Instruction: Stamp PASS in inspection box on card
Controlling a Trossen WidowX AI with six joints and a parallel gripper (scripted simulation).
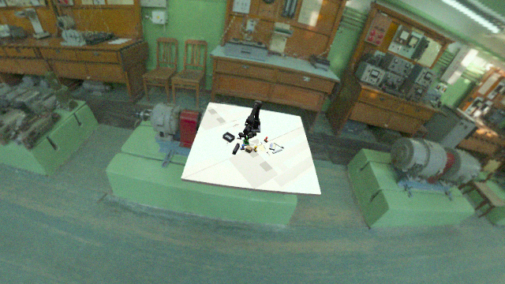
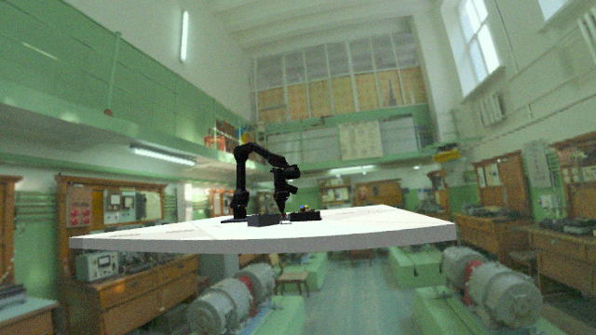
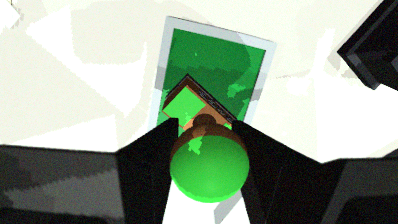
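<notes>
My gripper tip is now right at the green stamp. Round my gripper tip: green ink pad (30 mm below); black bar (110 mm ahead, 120 mm to the right, 20 mm below); tan block (120 mm ahead, 10 mm to the left, 20 mm below).
</notes>
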